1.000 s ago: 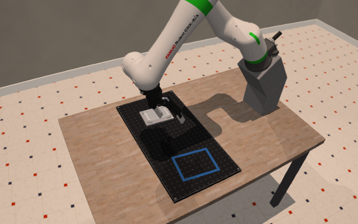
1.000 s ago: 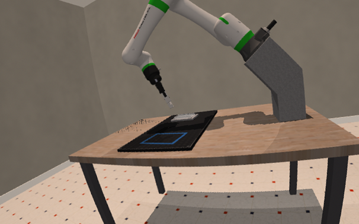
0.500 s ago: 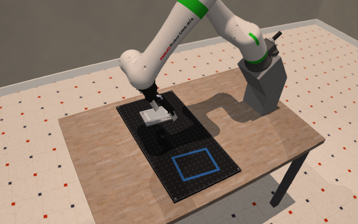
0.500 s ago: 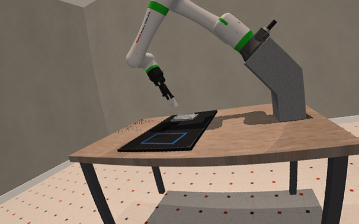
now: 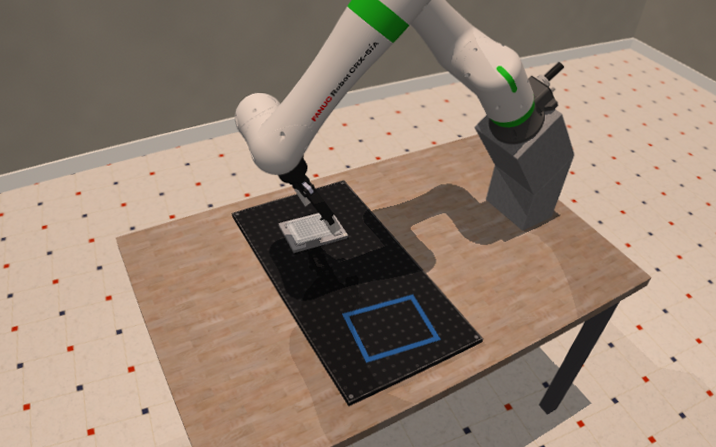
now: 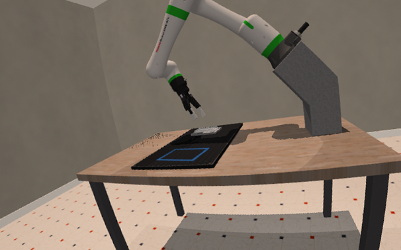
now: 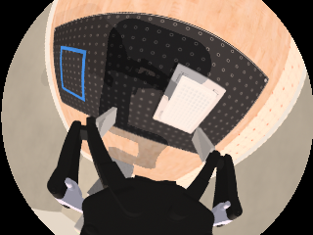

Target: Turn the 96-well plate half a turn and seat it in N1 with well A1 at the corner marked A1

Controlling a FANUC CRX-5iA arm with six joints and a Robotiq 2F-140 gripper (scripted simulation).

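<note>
Now: hand 10 mm past the white 96-well plate, 60 mm to the left of it and 100 mm above it. Also, from my hand: grey plate nest N1: 10 mm behind, 60 mm to the right, 110 mm below.
</note>
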